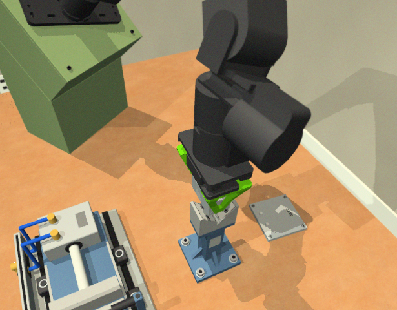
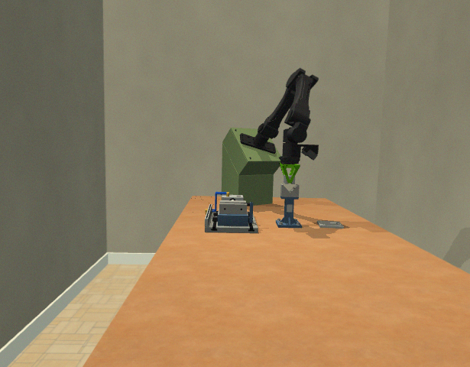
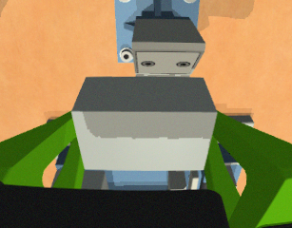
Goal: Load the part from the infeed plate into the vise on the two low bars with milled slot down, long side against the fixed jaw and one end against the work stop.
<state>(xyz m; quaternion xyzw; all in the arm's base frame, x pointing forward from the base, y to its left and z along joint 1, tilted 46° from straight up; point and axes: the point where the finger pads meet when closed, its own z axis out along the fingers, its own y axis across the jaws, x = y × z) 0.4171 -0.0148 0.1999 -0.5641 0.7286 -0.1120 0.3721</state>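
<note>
Now: hand 2 cm short of the moving jaw, 22 cm to the left of it and 10 cm above it. Round my hand: grey part (right at my hand); work stop (6 cm ahead, 18 cm to the right, 9 cm below); white cylinder rod (3 cm behind, 22 cm to the right, 10 cm below).
</note>
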